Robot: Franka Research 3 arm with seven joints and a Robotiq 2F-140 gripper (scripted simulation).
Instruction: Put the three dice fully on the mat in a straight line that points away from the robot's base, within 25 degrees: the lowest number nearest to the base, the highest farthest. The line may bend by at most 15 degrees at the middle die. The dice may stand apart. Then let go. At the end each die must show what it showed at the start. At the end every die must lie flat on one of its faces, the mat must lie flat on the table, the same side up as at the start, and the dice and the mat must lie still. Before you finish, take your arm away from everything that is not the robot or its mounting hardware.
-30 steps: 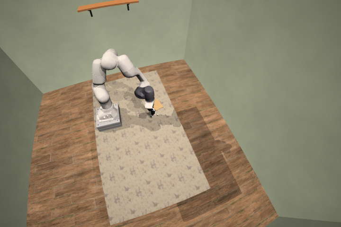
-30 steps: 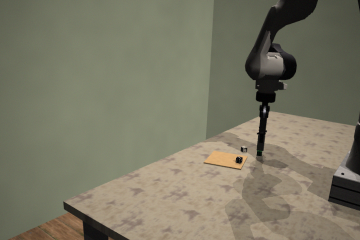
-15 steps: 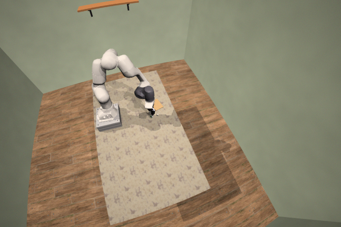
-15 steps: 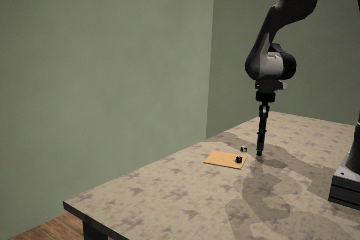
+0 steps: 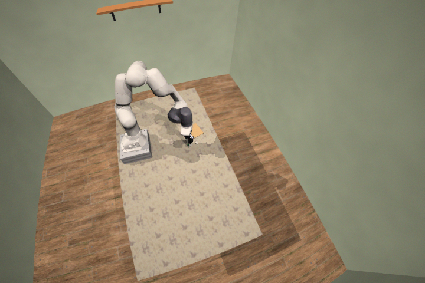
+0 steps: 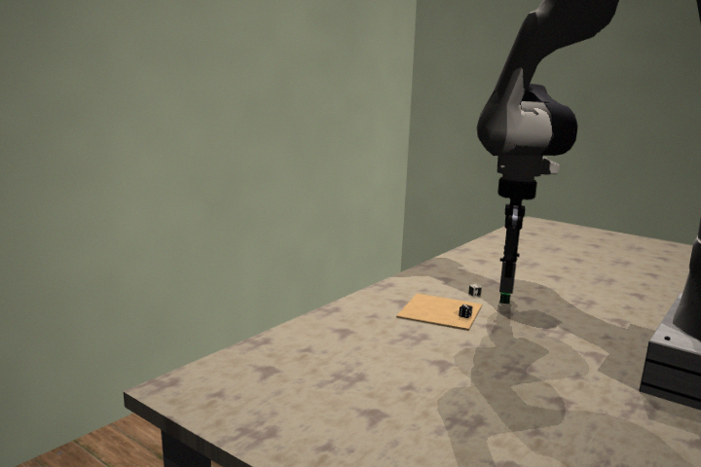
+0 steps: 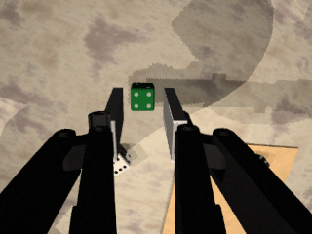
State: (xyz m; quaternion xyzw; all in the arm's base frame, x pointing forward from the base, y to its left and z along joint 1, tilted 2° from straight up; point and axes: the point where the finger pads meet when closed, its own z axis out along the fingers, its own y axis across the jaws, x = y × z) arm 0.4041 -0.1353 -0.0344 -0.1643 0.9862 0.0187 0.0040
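Now: hand 50 mm above the green die. From my hand the other things lie so: tan mat (80 mm ahead, 140 mm to the left, 60 mm below); black die (30 mm ahead, 140 mm to the left, 50 mm below); white die (70 mm ahead, 50 mm below).
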